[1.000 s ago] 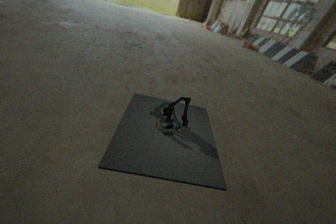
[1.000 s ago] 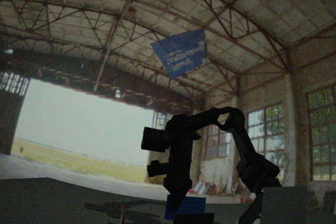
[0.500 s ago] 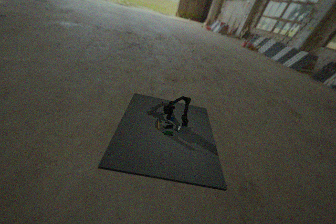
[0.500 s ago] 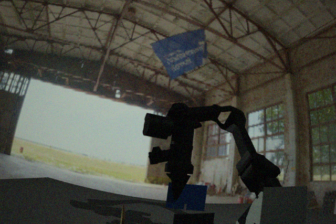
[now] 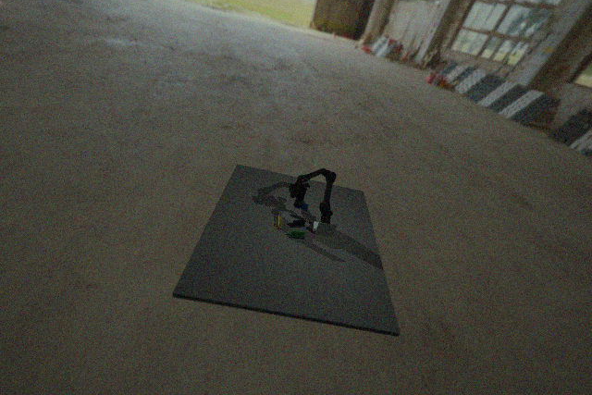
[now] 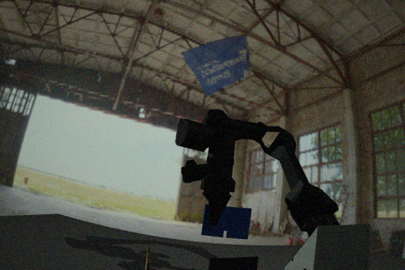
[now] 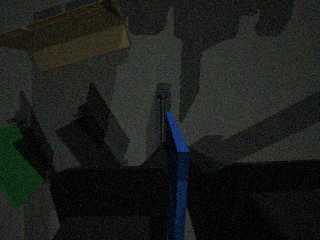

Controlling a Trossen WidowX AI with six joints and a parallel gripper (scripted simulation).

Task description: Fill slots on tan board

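The tan board is 12 cm ahead of my gripper tip, 9 cm to the left of it and 10 cm below it. Round my gripper tip: green board (2 cm behind, 21 cm to the left, 10 cm below); dark flat piece (3 cm behind, 10 cm to the left, 10 cm below); blue board (3 cm behind, 1 cm to the left).
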